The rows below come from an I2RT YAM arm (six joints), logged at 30 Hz.
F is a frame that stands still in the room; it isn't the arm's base.
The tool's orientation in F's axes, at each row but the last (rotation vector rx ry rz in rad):
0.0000, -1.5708, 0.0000
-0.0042, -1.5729, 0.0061
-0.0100, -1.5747, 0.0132
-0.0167, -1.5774, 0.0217
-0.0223, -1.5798, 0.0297
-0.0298, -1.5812, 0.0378
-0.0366, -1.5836, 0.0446
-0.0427, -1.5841, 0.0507
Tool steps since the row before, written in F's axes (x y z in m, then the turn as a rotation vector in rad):
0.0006, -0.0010, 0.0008, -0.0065, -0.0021, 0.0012
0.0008, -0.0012, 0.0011, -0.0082, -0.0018, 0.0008
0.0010, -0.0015, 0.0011, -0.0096, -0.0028, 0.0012
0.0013, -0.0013, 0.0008, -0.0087, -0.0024, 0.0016
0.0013, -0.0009, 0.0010, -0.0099, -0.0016, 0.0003
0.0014, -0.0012, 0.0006, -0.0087, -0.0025, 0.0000
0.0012, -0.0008, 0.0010, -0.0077, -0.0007, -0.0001
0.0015, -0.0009, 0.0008, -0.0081, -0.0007, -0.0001
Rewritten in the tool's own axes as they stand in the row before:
0.0008, -0.0010, -0.0006, 0.0012, -0.0021, 0.0065
0.0011, -0.0012, -0.0008, 0.0008, -0.0018, 0.0082
0.0011, -0.0015, -0.0010, 0.0012, -0.0028, 0.0096
0.0008, -0.0013, -0.0013, 0.0016, -0.0024, 0.0087
0.0010, -0.0009, -0.0013, 0.0003, -0.0016, 0.0099
0.0005, -0.0012, -0.0014, 0.0000, -0.0025, 0.0087
0.0009, -0.0009, -0.0012, 0.0000, -0.0007, 0.0077
0.0007, -0.0010, -0.0015, 0.0000, -0.0007, 0.0081

